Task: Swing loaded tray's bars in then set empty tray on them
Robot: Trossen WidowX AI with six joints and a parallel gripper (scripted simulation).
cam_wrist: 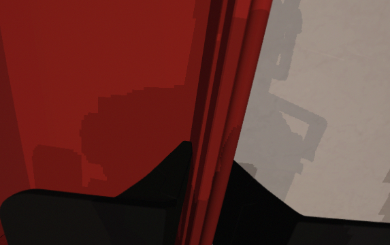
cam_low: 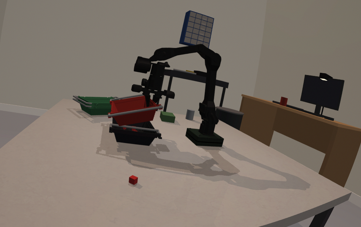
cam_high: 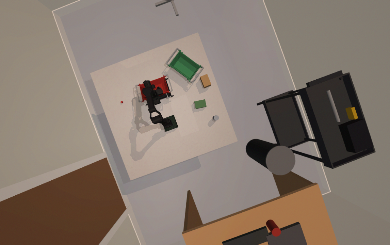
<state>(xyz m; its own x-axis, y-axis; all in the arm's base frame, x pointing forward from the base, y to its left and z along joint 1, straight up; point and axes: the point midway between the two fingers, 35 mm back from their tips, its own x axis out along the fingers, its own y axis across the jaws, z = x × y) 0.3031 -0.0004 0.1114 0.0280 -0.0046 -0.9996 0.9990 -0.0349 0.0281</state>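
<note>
The red tray is 80 mm ahead of my gripper tip and 10 mm above it. The rest, counted from my gripper tip: tan box 10 mm behind, 540 mm to the right, 90 mm below; green box 220 mm behind, 390 mm to the right, 100 mm below; grey cylinder 420 mm behind, 500 mm to the right, 80 mm below.
</note>
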